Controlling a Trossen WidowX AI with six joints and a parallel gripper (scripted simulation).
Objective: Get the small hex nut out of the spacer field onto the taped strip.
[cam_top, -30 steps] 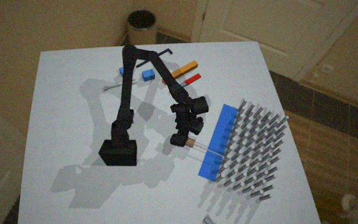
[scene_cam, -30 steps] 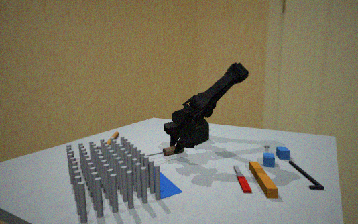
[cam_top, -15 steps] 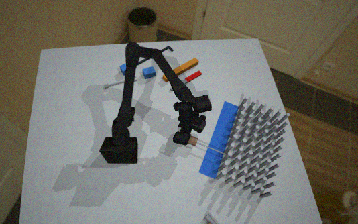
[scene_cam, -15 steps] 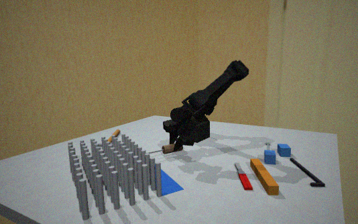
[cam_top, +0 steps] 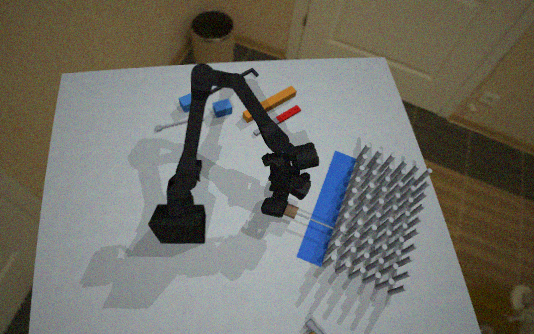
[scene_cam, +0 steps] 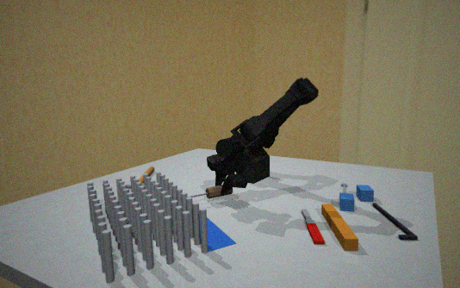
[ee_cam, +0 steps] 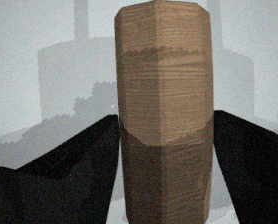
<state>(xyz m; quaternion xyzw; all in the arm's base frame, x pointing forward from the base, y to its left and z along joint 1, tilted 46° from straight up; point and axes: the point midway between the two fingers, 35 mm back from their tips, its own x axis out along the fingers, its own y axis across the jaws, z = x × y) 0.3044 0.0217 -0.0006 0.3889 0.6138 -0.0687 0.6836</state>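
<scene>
My gripper tip is 16 cm short of the blue taped strip and 4 cm above it. Round my gripper tip: red-handled tool (33 cm to the left, 6 cm ahead, 3 cm below); then grey wrench (38 cm to the left, 28 cm behind, 3 cm below); then orange bar (40 cm to the left, 5 cm ahead, 2 cm below).
</scene>
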